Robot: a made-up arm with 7 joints. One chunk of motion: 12 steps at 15 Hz.
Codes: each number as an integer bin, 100 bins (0 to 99) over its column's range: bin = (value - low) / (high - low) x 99, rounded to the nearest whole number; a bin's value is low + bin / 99 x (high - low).
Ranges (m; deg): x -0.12..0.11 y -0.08..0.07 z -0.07..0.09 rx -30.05..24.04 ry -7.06..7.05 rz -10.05..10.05
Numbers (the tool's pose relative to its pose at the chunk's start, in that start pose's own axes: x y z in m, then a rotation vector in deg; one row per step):
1: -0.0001 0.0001 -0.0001 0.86 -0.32 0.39
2: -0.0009 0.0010 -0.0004 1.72 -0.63 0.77
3: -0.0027 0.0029 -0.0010 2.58 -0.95 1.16
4: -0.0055 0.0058 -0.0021 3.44 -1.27 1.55
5: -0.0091 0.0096 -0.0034 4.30 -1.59 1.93
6: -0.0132 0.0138 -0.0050 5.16 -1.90 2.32
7: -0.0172 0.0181 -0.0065 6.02 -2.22 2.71
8: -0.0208 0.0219 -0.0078 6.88 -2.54 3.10
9: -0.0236 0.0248 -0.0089 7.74 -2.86 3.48
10: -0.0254 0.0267 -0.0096 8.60 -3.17 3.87
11: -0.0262 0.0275 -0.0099 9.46 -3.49 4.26
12: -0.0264 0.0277 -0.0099 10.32 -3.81 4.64
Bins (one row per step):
1: 52 53 43 57 47 51
2: 51 53 43 58 45 53
3: 50 55 43 60 43 55
4: 49 57 42 61 41 57
5: 48 59 41 63 38 59
6: 46 62 40 64 36 61
7: 44 65 39 66 34 63
8: 43 67 38 68 32 65
9: 41 69 38 69 29 67
10: 41 70 37 71 27 69
11: 40 71 37 72 25 70
12: 40 71 37 74 23 72

